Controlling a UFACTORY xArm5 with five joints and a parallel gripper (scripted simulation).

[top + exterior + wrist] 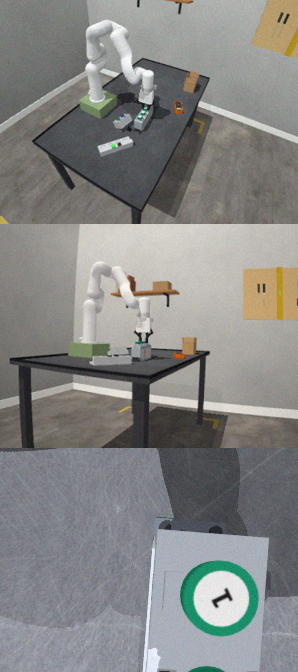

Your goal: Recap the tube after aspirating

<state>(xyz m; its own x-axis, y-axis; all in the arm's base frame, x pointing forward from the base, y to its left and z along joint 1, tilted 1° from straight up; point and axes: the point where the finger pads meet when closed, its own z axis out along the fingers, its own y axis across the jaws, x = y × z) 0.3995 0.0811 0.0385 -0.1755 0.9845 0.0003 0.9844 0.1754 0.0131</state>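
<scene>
Right now my hand is 16 cm to the left of the green ready key, 14 cm past it and 6 cm above it. Round my hand: blue cycle key (13 cm behind, 12 cm to the right, 6 cm below); then cardboard box (64 cm to the left, 16 cm ahead, 6 cm below); then key housing (14 cm to the right, 11 cm behind, 8 cm below).
</scene>
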